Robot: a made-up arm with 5 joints.
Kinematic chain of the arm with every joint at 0, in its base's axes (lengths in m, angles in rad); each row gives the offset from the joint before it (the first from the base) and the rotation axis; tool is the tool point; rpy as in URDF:
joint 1: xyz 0 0 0.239 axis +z
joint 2: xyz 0 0 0 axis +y
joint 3: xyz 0.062 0 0.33 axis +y
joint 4: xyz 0.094 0 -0.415 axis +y
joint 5: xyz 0.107 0 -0.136 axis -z
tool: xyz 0 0 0 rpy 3.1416 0 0
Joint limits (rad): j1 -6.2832..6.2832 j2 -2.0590..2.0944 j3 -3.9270..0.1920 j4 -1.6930..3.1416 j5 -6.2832..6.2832
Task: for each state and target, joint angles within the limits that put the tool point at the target. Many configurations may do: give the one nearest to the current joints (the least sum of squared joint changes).
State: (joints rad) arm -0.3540 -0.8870 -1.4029 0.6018 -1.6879
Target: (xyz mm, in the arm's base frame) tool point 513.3 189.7 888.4
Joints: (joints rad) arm 0.3540 -0.0698 -1.8397 0.4630 -1.6879
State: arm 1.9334 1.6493 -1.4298 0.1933 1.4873
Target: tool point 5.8 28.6 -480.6
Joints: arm 1.3707 1.9512 -1.2339 0.2560 1.4873
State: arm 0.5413 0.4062 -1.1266 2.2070 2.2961
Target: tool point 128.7 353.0 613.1
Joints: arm 1.2212 -0.2841 -1.5768 2.3065 2.2961
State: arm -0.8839 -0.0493 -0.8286 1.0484 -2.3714
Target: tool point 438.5 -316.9 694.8
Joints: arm -0.6258 -0.2903 -1.3806 0.8427 -2.3714
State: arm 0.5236 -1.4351 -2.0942 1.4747 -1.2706
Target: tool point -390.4 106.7 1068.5
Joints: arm -0.2668 -0.7944 -2.5739 0.7319 -1.2706
